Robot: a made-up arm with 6 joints.
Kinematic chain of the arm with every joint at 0, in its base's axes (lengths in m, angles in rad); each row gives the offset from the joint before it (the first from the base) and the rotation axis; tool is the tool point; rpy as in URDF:
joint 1: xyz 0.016 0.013 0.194 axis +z
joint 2: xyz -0.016 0 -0.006 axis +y
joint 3: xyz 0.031 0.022 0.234 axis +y
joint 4: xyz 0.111 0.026 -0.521 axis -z
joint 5: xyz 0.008 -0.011 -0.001 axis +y
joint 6: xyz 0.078 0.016 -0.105 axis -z
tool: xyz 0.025 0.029 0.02 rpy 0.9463 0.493 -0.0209
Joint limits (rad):
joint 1: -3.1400..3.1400
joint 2: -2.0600..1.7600
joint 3: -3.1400..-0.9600
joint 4: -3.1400..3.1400
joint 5: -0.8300..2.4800
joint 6: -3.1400..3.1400
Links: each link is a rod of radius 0.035 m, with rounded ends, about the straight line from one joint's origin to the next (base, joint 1, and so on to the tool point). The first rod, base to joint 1, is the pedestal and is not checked.
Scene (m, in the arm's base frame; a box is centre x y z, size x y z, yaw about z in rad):
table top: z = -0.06
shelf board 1: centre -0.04 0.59 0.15 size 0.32 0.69 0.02 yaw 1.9
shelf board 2: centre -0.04 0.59 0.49 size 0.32 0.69 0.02 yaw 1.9
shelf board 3: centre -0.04 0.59 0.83 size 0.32 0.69 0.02 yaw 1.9
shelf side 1: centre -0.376 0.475 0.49 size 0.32 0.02 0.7 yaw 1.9
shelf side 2: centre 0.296 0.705 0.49 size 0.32 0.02 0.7 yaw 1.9
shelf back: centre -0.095 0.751 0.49 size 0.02 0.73 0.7 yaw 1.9
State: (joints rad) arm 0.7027 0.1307 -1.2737 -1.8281 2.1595 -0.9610
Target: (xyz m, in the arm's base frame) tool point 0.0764 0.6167 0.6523
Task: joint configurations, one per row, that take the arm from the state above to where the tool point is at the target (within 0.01 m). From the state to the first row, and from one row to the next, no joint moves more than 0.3 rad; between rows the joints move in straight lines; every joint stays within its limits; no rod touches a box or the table.
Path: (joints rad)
1: 0.8128 0.0589 -1.4753 -1.7539 2.0285 -0.8742
2: 0.9230 -0.0129 -1.6770 -1.6797 1.8976 -0.7873
3: 1.0331 -0.0847 -1.8786 -1.6054 1.7666 -0.7005
4: 1.2913 0.0502 -1.9310 -1.8200 1.7266 -0.7368
5: 1.5495 0.1852 -1.9834 -2.0345 1.6867 -0.7731

